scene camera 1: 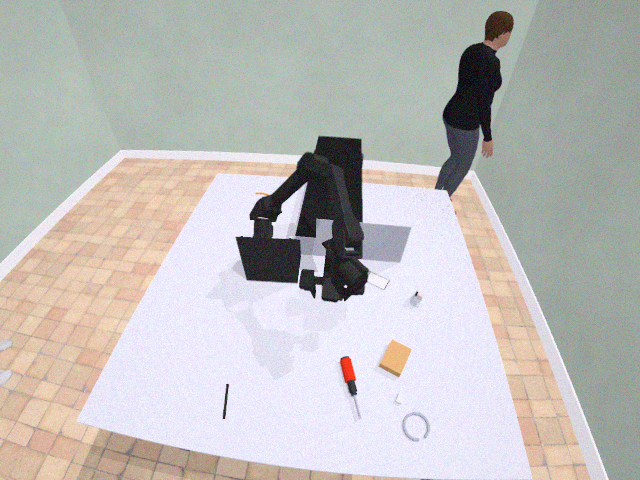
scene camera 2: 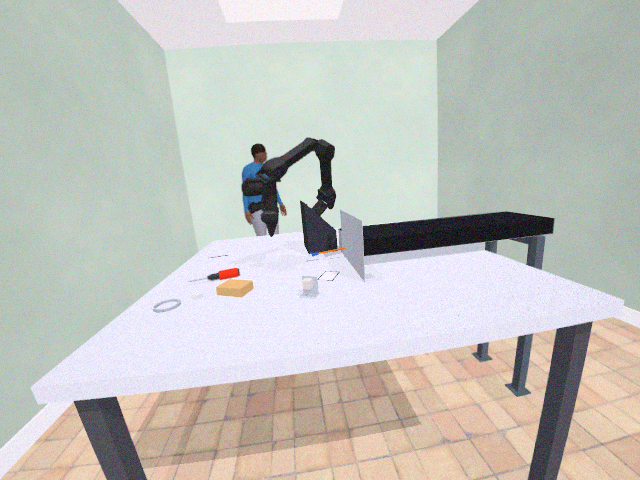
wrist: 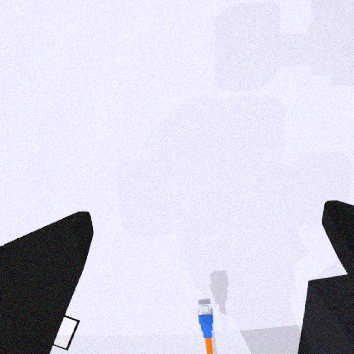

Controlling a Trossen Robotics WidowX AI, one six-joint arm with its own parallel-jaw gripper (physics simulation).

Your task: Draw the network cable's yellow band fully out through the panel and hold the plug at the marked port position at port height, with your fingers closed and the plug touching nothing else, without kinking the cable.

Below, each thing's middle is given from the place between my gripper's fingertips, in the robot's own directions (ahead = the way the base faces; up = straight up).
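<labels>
With the orange-tan block (scene camera 1: 394, 360), here's how it stands: my hand's 120 mm above it, 200 mm short of it and 150 mm to the left of it.
</labels>
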